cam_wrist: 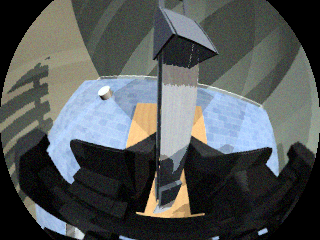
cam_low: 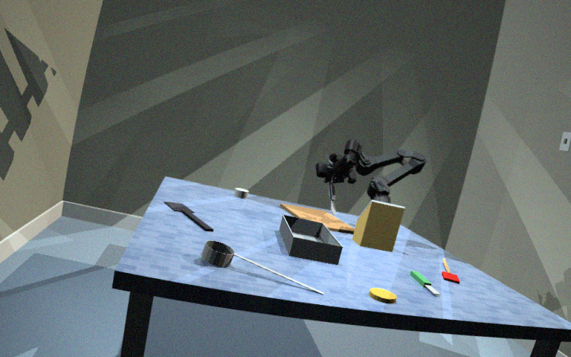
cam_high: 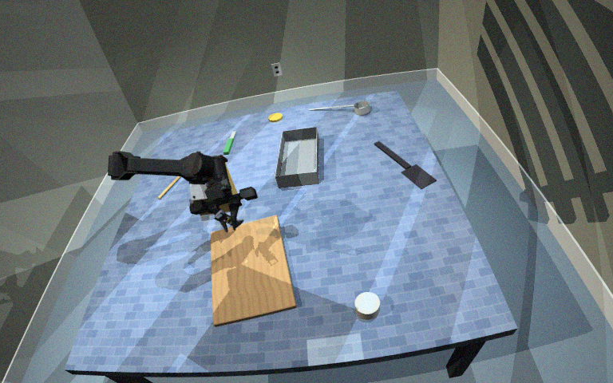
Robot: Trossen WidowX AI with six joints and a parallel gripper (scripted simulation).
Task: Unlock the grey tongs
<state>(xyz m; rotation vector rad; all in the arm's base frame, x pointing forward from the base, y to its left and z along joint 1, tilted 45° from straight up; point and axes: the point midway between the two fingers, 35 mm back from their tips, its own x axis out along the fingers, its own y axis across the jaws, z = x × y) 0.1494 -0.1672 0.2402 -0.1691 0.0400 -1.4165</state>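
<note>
Now: the wooden board 17 cm below my gripper tip. From my gripper tip the other things lie so: white puck (34 cm ahead, 18 cm to the right, 16 cm below); then black spatula (56 cm ahead, 39 cm to the left, 17 cm below); then grey roasting tin (16 cm ahead, 50 cm to the left, 15 cm below).
</note>
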